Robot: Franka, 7 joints.
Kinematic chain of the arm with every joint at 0, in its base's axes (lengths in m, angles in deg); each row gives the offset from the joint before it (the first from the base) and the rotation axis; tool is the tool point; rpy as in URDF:
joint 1: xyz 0 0 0.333 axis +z
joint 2: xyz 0 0 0 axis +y
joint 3: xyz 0 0 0.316 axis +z
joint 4: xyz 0.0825 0 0 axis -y
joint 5: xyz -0.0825 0 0.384 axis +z
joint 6: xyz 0 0 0 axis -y
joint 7: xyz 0.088 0 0 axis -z
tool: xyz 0 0 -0.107 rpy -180 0 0
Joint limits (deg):
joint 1: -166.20..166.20
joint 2: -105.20..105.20
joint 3: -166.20..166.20
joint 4: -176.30..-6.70
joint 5: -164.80..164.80
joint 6: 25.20..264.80
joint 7: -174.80..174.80
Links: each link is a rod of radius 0.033 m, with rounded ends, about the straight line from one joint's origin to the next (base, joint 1, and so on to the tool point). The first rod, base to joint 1, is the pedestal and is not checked.
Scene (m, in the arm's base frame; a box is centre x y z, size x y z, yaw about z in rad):
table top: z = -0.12
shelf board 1: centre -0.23 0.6 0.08 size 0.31 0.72 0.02 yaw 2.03
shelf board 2: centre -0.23 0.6 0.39 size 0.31 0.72 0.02 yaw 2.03
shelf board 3: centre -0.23 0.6 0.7 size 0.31 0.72 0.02 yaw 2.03
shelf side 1: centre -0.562 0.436 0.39 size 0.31 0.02 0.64 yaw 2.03
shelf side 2: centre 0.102 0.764 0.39 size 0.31 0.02 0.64 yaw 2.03
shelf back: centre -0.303 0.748 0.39 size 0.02 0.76 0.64 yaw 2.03
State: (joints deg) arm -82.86 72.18 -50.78 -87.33 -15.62 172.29 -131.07
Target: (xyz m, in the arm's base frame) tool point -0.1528 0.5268 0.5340
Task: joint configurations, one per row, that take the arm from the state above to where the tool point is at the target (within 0.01 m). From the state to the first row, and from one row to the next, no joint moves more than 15 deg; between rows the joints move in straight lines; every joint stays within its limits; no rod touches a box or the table.
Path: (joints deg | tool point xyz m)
1: -96.75 77.68 -48.60 -102.12 -9.61 171.57 -138.36 | -0.4953 -0.3835 0.0094
2: -110.64 83.19 -46.42 -116.91 -3.60 170.84 -145.65 | -0.5000 -0.1020 -0.0547
3: -124.53 88.69 -44.23 -131.69 2.41 170.12 -152.94 | -0.3811 0.1383 -0.0637
4: -138.42 94.19 -42.05 -146.48 8.42 169.39 -160.22 | -0.1839 0.2812 -0.0183
5: -152.31 99.70 -39.87 -161.27 14.43 168.67 -167.51 | 0.0242 0.3041 0.0731
6: -166.20 105.20 -37.69 -176.06 20.44 167.95 -174.80 | 0.1755 0.2244 0.1954
7: -162.22 98.73 -52.34 -171.61 15.17 165.23 -167.51 | 0.1087 0.2888 0.1930
8: -158.24 92.25 -67.00 -167.16 9.90 162.51 -160.22 | 0.0346 0.3412 0.2197
9: -154.27 85.78 -81.66 -162.71 4.62 159.79 -152.94 | -0.0335 0.3773 0.2748
10: -150.29 79.30 -96.32 -158.26 -0.65 157.07 -145.65 | -0.0824 0.3960 0.3524
11: -146.31 72.83 -110.98 -153.81 -5.92 154.36 -138.36 | -0.1016 0.3993 0.4428
12: -142.33 66.35 -125.64 -149.36 -11.19 151.64 -131.07 | -0.0855 0.3905 0.5340
13: -150.85 55.36 -116.96 -137.71 -11.52 155.28 -131.07 | -0.1212 0.4643 0.5275
14: -159.36 44.38 -108.27 -126.06 -11.85 158.92 -131.07 | -0.1528 0.5268 0.5340

